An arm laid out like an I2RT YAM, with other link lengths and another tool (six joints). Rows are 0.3 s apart.
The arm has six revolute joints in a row. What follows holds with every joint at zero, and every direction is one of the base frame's.
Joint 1 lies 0.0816 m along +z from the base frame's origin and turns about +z.
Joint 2 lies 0.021 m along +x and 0.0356 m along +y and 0.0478 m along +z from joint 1 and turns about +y.
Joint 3 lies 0.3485 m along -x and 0.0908 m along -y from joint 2 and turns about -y.
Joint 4 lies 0.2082 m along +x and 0.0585 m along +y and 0.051 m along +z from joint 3 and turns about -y.
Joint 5 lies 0.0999 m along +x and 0.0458 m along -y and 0.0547 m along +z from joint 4 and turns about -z.
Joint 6 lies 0.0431 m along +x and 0.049 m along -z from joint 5 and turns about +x.
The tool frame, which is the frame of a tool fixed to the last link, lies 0.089 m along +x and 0.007 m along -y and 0.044 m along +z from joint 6; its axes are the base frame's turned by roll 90.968, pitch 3.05 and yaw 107.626 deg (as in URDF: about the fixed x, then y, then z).
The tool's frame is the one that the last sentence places.
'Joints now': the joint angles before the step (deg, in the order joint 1, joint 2, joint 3, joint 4, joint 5, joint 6). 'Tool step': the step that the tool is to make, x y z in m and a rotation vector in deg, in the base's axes. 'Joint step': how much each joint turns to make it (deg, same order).
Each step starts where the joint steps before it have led.
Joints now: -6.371 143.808 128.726 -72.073 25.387 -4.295
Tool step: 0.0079 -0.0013 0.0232 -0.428 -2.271 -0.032
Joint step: -0.004 -0.013 5.427 -3.143 0.175 0.017
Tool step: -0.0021 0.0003 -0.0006 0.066 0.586 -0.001
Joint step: 0.007 0.024 0.083 -0.653 0.000 0.009
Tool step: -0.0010 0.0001 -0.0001 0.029 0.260 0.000
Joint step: -0.001 -0.005 0.042 -0.309 0.000 -0.001
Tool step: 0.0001 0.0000 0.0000 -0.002 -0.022 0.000
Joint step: 0.001 0.005 0.004 0.022 0.000 0.001
